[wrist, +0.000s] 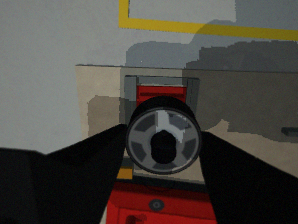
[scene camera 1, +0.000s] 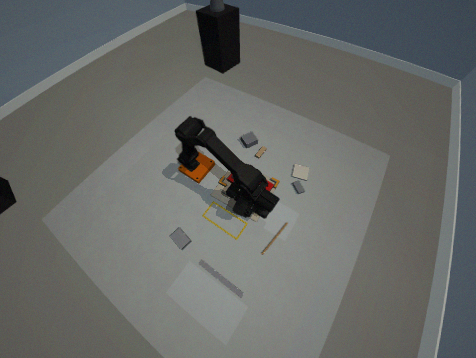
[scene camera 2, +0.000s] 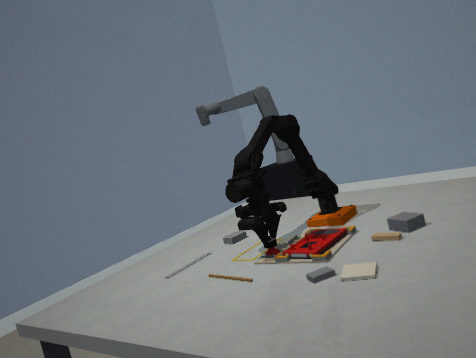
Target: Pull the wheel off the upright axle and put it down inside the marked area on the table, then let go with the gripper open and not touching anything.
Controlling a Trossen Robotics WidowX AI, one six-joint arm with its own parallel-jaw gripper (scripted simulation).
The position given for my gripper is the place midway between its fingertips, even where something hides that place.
I see my gripper point(scene camera 2: 270, 242), a black wheel point(wrist: 158, 113) and a red fixture plate point(scene camera 2: 318, 241).
My gripper also shows in the wrist view point(wrist: 162, 135).
